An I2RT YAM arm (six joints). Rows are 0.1 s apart.
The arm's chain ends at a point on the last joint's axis. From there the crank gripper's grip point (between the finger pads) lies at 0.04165 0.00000 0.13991 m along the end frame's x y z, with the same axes.
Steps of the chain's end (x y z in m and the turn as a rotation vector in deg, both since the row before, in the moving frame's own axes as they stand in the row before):
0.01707 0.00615 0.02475 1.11 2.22 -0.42
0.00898 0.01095 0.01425 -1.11 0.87 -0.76
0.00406 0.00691 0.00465 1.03 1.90 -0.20
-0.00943 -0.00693 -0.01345 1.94 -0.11 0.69
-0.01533 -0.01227 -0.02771 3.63 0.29 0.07
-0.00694 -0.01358 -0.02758 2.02 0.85 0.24
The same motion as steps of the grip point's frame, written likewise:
0.02245 0.00313 0.02300 1.11 2.22 -0.42
0.01111 0.01309 0.01358 -1.11 0.87 -0.76
0.00867 0.00425 0.00317 1.03 1.90 -0.20
-0.00967 -0.01117 -0.01344 1.94 -0.11 0.69
-0.01462 -0.02107 -0.02820 3.63 0.29 0.07
-0.00486 -0.01832 -0.02830 2.02 0.85 0.24

